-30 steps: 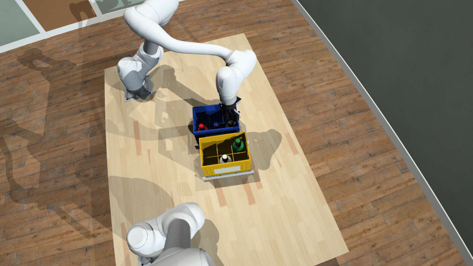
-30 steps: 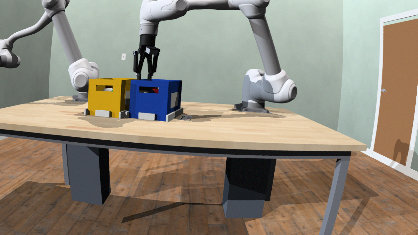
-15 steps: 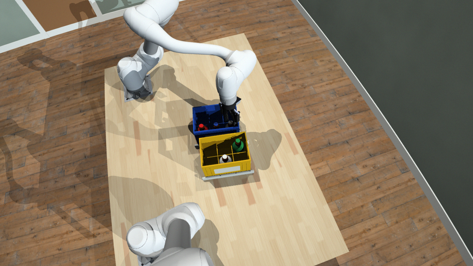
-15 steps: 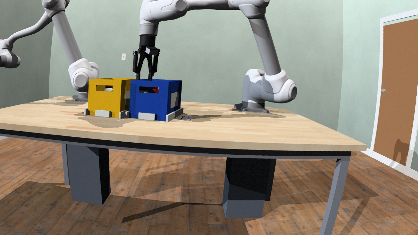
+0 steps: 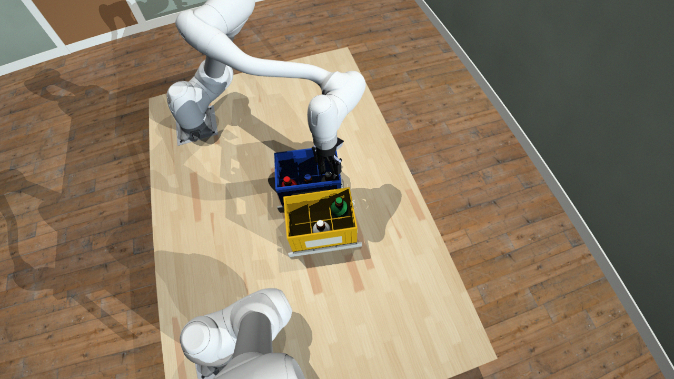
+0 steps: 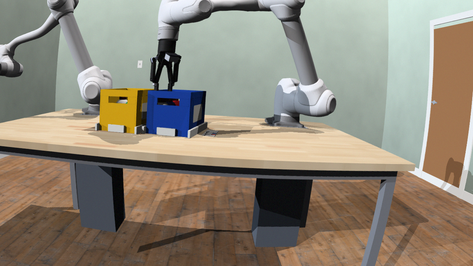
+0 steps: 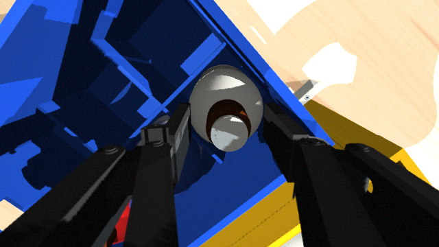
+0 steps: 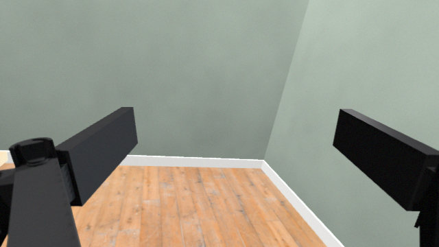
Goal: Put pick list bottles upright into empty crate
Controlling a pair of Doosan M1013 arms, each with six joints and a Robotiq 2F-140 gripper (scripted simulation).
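Note:
Now: the yellow crate 80 mm behind my left hand, 170 mm to the right of it and 90 mm below it. Round my left hand: green bottle 10 mm ahead, 140 mm to the right, 80 mm below; blue bottle 90 mm behind, 10 mm to the left, 80 mm below; blue crate 80 mm behind, 50 mm to the left, 90 mm below.

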